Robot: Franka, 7 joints.
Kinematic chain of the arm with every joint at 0, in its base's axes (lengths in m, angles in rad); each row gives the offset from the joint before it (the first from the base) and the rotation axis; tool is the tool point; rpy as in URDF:
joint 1: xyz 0 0 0.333 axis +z
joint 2: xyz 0 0 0 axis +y
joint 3: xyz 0 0 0.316 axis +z
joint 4: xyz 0.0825 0 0 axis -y
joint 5: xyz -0.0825 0 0.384 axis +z
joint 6: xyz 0 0 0 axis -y
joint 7: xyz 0.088 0 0 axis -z
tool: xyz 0 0 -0.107 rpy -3.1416 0 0
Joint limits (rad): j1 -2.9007..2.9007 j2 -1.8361..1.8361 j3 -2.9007..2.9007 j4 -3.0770..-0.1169 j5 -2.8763..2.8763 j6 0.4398..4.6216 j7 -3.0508..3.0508
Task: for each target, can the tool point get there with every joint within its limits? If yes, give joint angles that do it. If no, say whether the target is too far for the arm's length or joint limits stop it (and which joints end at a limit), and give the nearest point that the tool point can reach.
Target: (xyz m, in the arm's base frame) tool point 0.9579 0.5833 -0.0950
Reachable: no: too far | nearest point 0.6846 0.4169 0.0271 | short by 0.343 m
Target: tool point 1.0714 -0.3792 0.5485
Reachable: no: too far | nearest point 0.7946 -0.2812 0.4928 | short by 0.299 m
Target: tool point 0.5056 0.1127 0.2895
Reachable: yes | joints -1.4685 -1.3833 1.5133 -2.3258 1.7830 1.7892 0.7727
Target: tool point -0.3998 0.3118 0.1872
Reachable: yes | joints 0.6390 -1.1836 1.8981 -2.4726 -0.1706 3.3914 -1.6564
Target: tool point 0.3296 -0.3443 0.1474
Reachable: yes | joints 1.8725 -0.6813 -2.4393 -2.1706 1.6991 3.6412 -2.5856
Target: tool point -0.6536 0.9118 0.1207
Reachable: no: too far | nearest point -0.4911 0.6851 0.1735 | short by 0.284 m
